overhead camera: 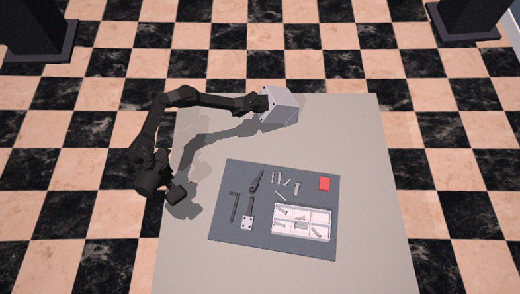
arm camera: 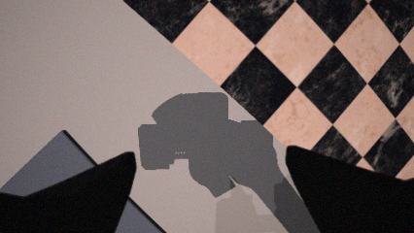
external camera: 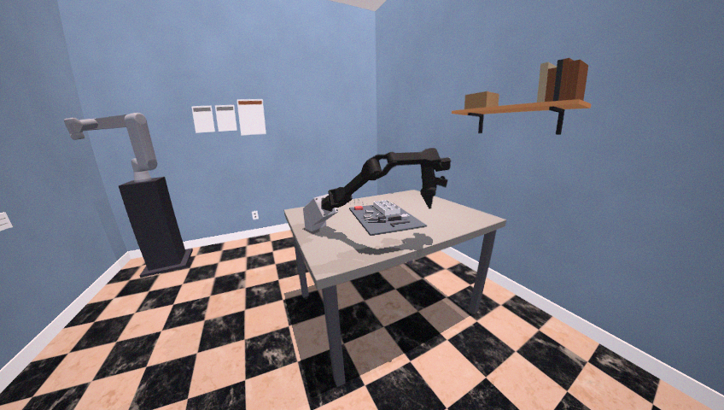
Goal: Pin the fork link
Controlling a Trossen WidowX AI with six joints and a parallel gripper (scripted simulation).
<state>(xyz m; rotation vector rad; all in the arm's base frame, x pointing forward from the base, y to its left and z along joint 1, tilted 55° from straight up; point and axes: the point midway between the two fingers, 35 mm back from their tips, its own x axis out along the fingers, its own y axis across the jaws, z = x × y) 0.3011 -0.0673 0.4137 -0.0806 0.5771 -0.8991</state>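
The dark fork link is 7 cm behind my hand, 31 cm to the left of it and 18 cm below it. The rest, counted from my hand: dark l-shaped bar (1 cm behind, 22 cm to the left, 20 cm below); then white base block (9 cm ahead, 27 cm to the left, 18 cm below); then eye plate (1 cm ahead, 29 cm to the left, 19 cm below).
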